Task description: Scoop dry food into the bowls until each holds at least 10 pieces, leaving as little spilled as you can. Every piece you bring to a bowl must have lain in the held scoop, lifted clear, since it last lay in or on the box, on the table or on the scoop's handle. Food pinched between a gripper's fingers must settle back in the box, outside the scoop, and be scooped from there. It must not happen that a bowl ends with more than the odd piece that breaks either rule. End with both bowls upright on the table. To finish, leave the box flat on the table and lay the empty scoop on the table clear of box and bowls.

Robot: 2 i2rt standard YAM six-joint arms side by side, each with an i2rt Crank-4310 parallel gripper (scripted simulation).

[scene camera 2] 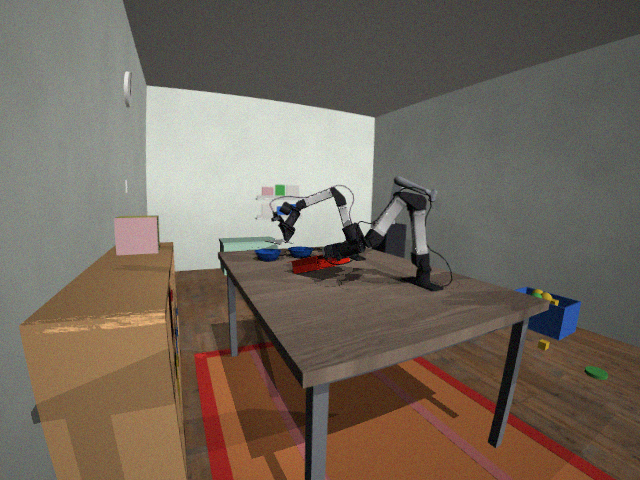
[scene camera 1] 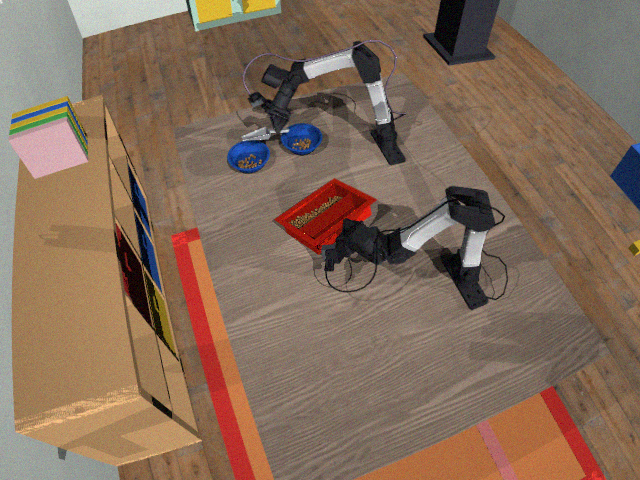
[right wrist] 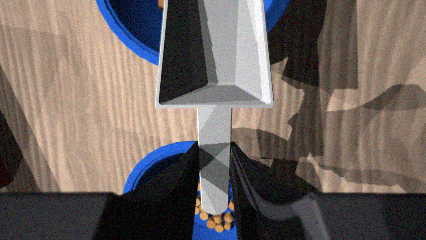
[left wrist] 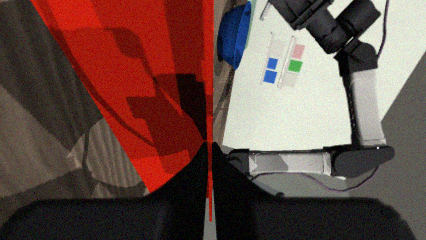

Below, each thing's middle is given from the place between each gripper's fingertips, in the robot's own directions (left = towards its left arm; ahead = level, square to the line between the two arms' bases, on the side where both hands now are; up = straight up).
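Grey scoop (right wrist: 214, 63), 5 cm ahead of my right gripper. Red box (scene camera 1: 355, 205), from my right hand: 41 cm to the left, 3 cm below, 6 cm behind.
Red box, from my left hand: 80 mm to the right, 40 mm ahead, 50 mm below. Grey scoop, from my left hand: 490 mm to the right, 140 mm ahead, 20 mm below.
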